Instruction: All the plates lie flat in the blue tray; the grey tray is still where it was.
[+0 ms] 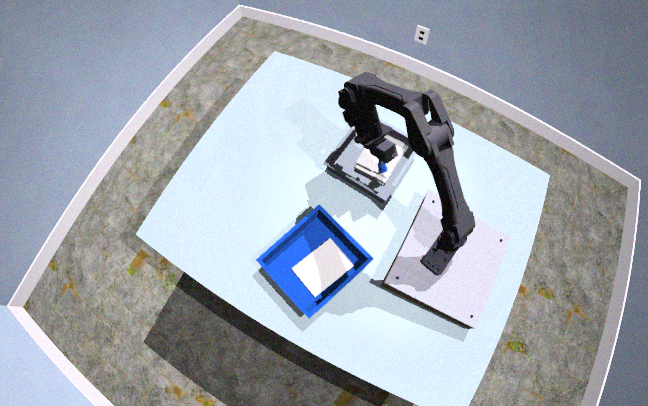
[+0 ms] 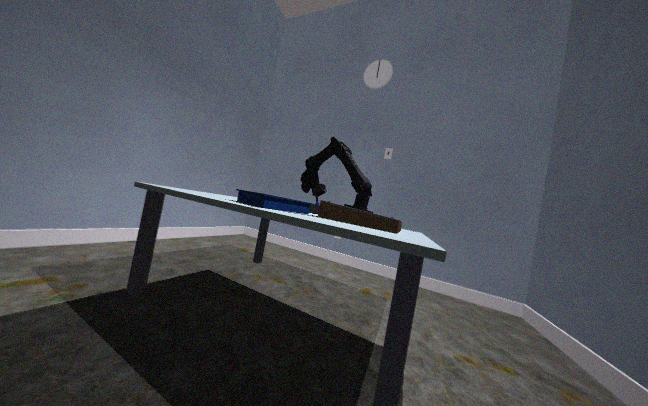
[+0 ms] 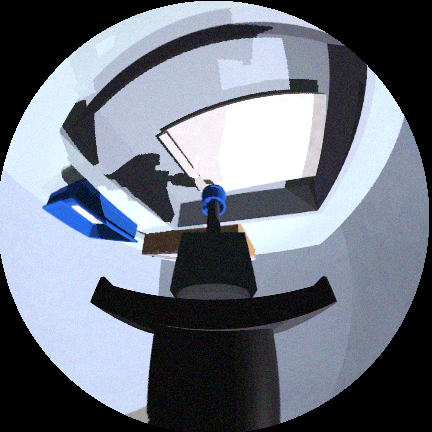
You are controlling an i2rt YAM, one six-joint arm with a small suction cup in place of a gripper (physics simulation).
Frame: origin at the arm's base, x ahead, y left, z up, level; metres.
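Where they show: hand, its tool point: (image 1: 383,169) (image 3: 213,194); arm's base, origin of its link: (image 1: 447,242) (image 2: 359,210).
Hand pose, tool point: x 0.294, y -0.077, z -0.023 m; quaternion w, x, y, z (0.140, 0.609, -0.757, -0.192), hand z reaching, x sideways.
Each offset is from my tool point to the top centre of the thing.
A grey tray (image 1: 336,165) (image 3: 346,120) sits at the middle of the table and holds a stack of white plates {0.046 m ahead, 0.057 m right, 0.017 m down} (image 1: 367,163) (image 3: 250,141). My suction cup (image 1: 382,167) (image 2: 316,198) (image 3: 212,196) points down at the near edge of the top plate, with suction off and nothing carried. I cannot tell whether it touches the plate. A blue tray {0.019 m back, 0.353 m left, 0.013 m up} (image 1: 280,250) (image 2: 272,201) (image 3: 96,225) stands nearer the table's front, apart from the grey tray. One white plate {0.044 m back, 0.349 m left, 0.028 m down} (image 1: 321,266) (image 3: 86,213) lies flat in it.
The arm's base stands on a pale mounting plate (image 1: 459,288) at the right; its brown edge (image 2: 359,217) (image 3: 158,241) shows from the side. The table edge (image 2: 359,235) runs close in front of it. A wall clock (image 2: 377,73) hangs behind.
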